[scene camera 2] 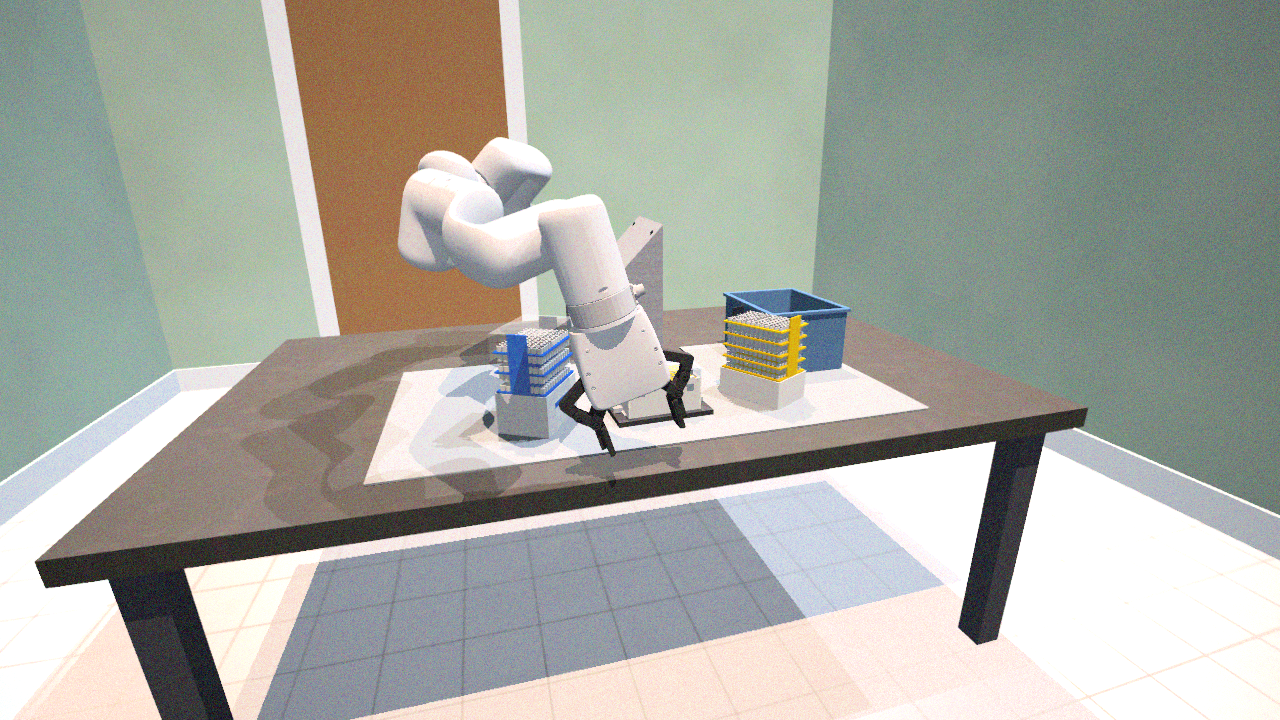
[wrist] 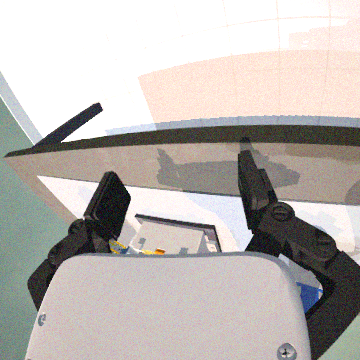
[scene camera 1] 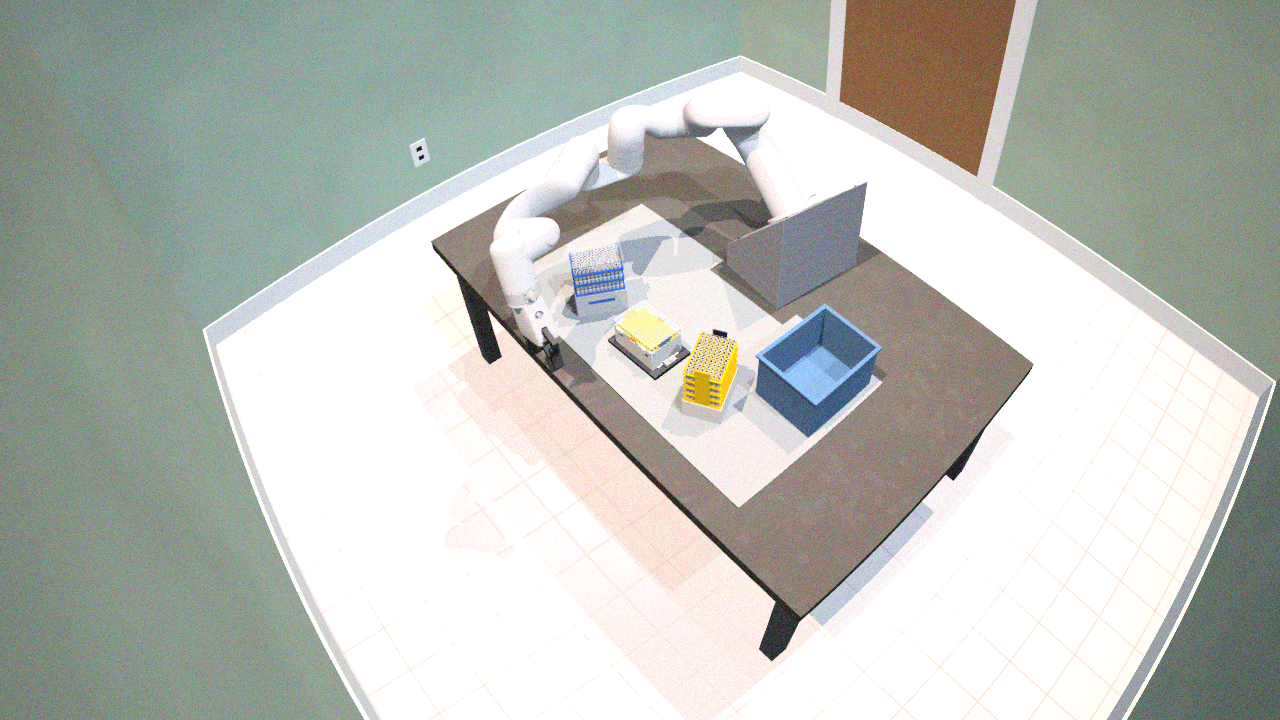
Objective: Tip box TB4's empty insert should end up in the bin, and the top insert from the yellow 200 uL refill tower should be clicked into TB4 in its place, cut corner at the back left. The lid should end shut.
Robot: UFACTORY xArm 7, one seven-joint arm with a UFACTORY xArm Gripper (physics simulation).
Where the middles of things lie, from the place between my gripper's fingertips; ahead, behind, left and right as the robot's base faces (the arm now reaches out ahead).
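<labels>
My gripper's sitting 37 cm to the right of the blue bin (scene camera 1: 811, 372), and it's 43 cm past the bin and 1 cm below it.
</labels>
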